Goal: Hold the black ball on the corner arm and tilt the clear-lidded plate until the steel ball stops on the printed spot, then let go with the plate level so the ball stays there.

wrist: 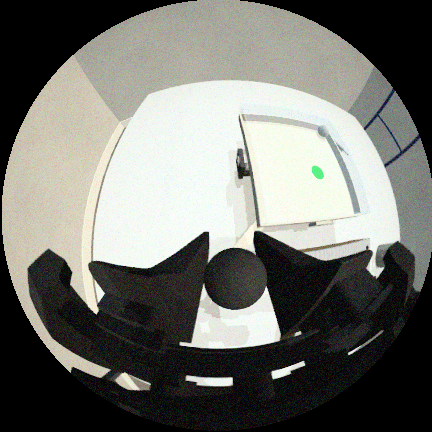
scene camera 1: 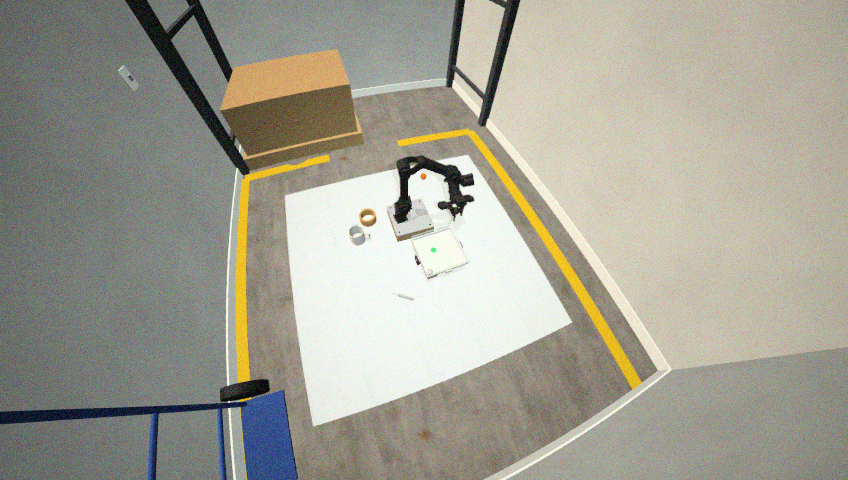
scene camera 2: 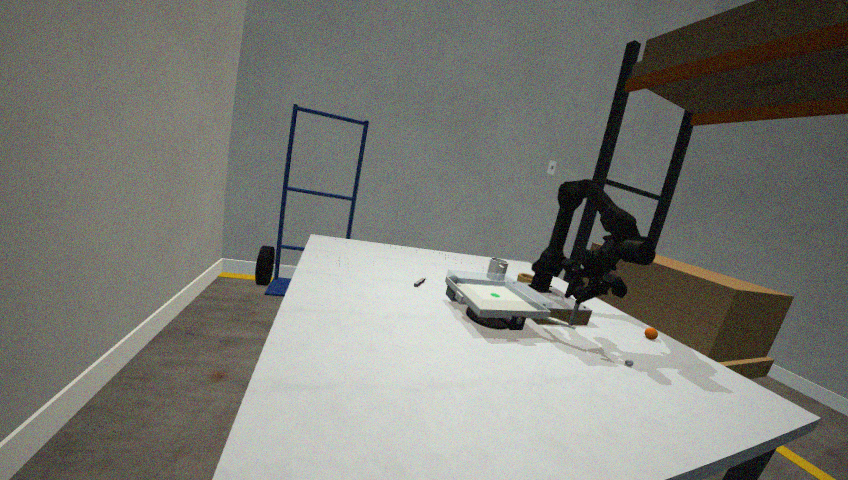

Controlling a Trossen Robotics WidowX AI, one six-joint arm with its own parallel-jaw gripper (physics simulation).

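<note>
Gripper visible, mine (scene camera 2: 570,300). Wrist view, same gripper (wrist: 231,235).
</note>
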